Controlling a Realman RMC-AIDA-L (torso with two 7-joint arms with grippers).
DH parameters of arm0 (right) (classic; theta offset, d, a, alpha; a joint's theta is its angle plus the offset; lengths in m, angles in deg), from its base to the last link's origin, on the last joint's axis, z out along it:
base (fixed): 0 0 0 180
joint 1: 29.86 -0.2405 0 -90
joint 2: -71.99 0 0 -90
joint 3: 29.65 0.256 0 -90
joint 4: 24.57 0 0 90
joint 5: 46.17 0.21 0 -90
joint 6: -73.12 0 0 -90
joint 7: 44.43 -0.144 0 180
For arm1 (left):
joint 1: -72.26 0.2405 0 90
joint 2: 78.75 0 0 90
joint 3: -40.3 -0.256 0 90
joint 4: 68.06 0 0 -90
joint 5: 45.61 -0.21 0 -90
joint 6: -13.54 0 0 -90
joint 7: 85.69 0.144 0 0
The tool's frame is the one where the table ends.
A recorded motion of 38 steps. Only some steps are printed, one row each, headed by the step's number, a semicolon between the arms.
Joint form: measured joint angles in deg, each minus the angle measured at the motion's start. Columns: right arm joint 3, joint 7, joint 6, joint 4, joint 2, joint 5, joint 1; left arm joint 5, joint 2, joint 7, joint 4, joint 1, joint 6, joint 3.
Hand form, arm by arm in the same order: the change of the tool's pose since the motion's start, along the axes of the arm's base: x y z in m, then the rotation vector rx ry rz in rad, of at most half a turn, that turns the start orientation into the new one. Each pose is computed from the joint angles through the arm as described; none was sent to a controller.
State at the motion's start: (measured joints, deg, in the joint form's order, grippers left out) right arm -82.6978 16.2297 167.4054 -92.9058 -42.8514 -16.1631 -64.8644; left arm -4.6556 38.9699 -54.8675 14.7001 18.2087 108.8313 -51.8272
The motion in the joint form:
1: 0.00 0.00 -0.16 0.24 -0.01 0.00 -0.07; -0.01 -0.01 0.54 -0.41 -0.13 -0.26 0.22
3: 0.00 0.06 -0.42 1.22 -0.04 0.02 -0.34; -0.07 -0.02 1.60 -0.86 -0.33 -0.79 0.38
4: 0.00 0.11 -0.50 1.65 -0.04 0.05 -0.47; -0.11 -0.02 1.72 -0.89 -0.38 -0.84 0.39
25: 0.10 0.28 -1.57 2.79 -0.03 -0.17 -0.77; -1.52 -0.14 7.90 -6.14 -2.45 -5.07 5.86
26: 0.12 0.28 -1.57 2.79 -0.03 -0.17 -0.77; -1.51 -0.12 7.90 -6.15 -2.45 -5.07 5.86
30: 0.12 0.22 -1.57 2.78 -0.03 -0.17 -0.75; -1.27 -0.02 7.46 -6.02 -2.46 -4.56 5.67
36: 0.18 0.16 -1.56 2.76 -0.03 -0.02 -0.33; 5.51 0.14 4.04 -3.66 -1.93 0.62 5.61
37: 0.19 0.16 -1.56 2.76 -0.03 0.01 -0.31; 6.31 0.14 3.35 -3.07 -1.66 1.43 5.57
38: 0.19 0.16 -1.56 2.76 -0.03 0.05 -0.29; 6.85 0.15 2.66 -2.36 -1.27 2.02 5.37
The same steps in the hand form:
1: 0.0002 0.0003 -0.0006 -0.0001 0.0009 -0.0009; -0.0001 0.0014 0.0000 -0.0003 -0.0014 -0.0044
3: 0.0010 0.0007 -0.0035 -0.0072 0.0058 -0.0060; 0.0004 0.0034 -0.0003 -0.0013 -0.0031 -0.0201
4: 0.0012 0.0009 -0.0046 -0.0108 0.0080 -0.0078; 0.0006 0.0036 -0.0003 -0.0011 -0.0028 -0.0227
25: 0.0031 0.0031 -0.0067 -0.0058 0.0071 -0.0102; 0.0018 0.0308 0.0080 0.0504 -0.0481 -0.0624
26: 0.0032 0.0031 -0.0066 -0.0055 0.0073 -0.0103; 0.0019 0.0308 0.0079 0.0499 -0.0484 -0.0622
30: 0.0033 0.0030 -0.0066 -0.0050 0.0075 -0.0115; 0.0021 0.0286 0.0068 0.0414 -0.0468 -0.0551
36: 0.0056 0.0012 -0.0065 -0.0036 0.0107 -0.0191; 0.0102 0.0049 0.0052 -0.0702 -0.0978 0.0120
37: 0.0057 0.0011 -0.0065 -0.0035 0.0113 -0.0194; 0.0105 0.0014 0.0057 -0.0828 -0.1024 0.0235
38: 0.0057 0.0011 -0.0065 -0.0034 0.0120 -0.0195; 0.0103 -0.0018 0.0061 -0.0907 -0.1049 0.0324

